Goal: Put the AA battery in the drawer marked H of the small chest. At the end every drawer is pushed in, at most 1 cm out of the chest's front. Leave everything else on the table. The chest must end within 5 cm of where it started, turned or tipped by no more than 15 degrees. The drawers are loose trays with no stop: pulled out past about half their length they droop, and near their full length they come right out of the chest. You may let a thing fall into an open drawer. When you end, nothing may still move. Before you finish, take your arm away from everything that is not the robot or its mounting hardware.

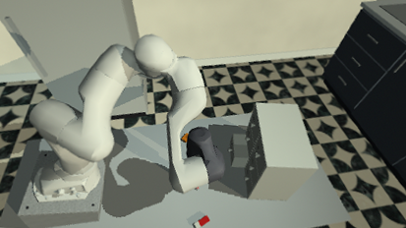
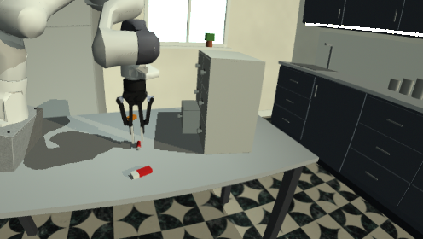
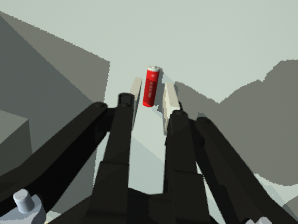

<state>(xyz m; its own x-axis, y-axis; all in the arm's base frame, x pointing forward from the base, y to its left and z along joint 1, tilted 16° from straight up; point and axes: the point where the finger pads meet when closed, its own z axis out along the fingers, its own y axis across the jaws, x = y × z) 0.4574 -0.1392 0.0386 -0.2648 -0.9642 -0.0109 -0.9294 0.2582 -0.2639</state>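
My gripper is now 50 mm above the AA battery. The rest, counted from my hand: drawer marked H (290 mm ahead, 60 mm to the left, 20 mm below); then red-and-white block (40 mm behind, 160 mm to the right, 50 mm below); then orange piece (30 mm ahead, 260 mm to the left, 50 mm below).
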